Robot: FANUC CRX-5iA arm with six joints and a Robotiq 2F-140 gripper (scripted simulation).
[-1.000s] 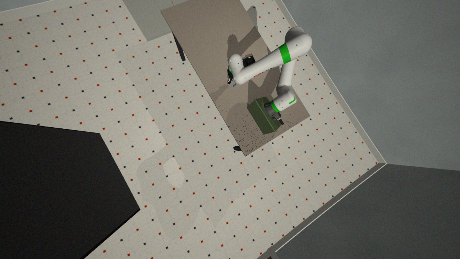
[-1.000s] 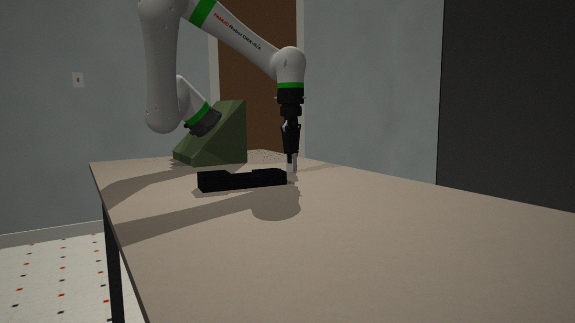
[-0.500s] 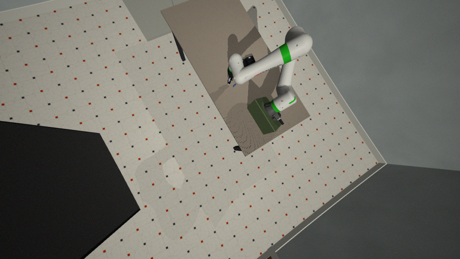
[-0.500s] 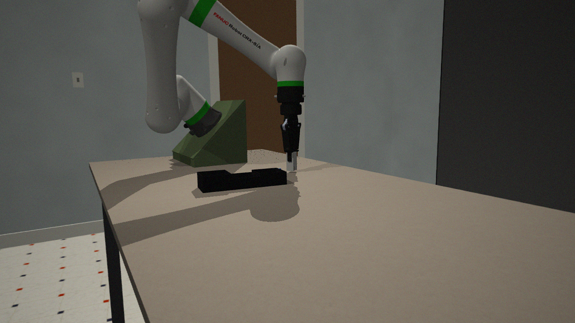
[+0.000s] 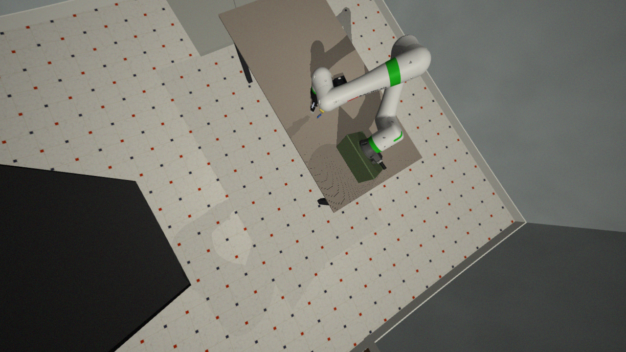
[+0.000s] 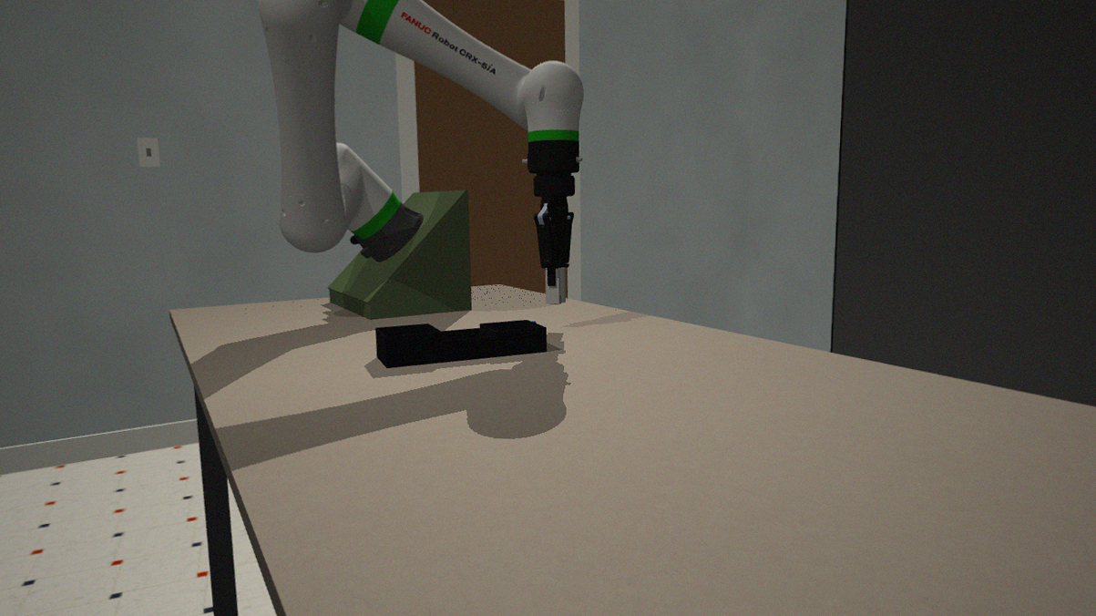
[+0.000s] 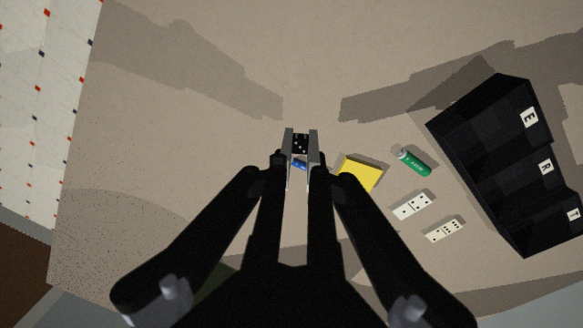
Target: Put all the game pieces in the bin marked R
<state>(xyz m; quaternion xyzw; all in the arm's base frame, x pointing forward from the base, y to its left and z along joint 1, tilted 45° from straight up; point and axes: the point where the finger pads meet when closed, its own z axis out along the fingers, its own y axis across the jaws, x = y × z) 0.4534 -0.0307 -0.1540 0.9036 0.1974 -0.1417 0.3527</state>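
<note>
My gripper is now 90 mm short of the bin R, 260 mm to the left of it and 60 mm above it. From my hand the other things lie so: black die: 30 mm below; yellow block: 20 mm behind, 100 mm to the right, 80 mm below; blue battery: 40 mm behind, 40 mm to the right, 80 mm below.
</note>
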